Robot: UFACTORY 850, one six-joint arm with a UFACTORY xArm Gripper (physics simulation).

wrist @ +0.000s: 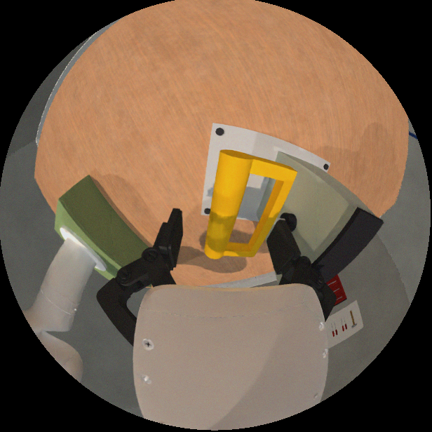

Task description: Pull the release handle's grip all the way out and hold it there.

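The release handle's grip (227, 200) is a thick yellow bar at the centre of the wrist view. A yellow rectangular frame joins its right side and reaches towards a grey-green housing (315, 200) with a dark end. A black knob (288, 221) is beside the frame. The housing stands on a white plate (240, 135) with dark screws. My gripper (229, 226) is open and empty. In this view, the lower part of the grip shows between its two black fingers, with a gap on either side. How far the fingertips are above or below the grip is hard to tell.
A green block (100, 225) stands at the left, with a white robot arm part (60, 285) against it. A wooden table top (200, 65) lies under the plate. A red object (336, 290) and a white sheet with tool pictures (345, 322) are at the lower right, beyond the table edge.
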